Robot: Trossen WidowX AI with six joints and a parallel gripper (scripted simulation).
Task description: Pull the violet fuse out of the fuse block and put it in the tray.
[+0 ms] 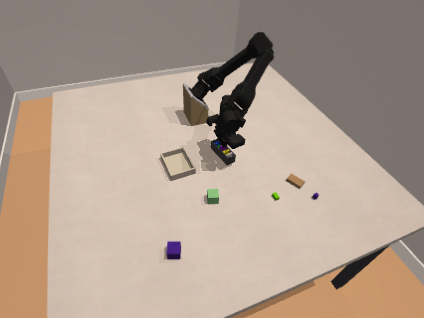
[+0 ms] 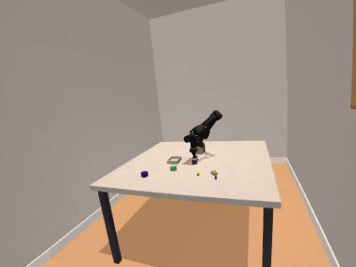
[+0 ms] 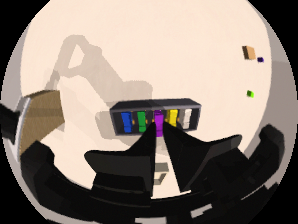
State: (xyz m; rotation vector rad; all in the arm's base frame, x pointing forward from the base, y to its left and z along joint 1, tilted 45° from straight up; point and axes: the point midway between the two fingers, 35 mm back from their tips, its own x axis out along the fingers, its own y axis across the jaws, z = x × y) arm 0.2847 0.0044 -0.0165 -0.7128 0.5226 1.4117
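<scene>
My gripper tip is 20 mm past the shallow beige tray, 200 mm to the left of it and 50 mm above it. Round my gripper tip: violet fuse: 10 mm below.
</scene>
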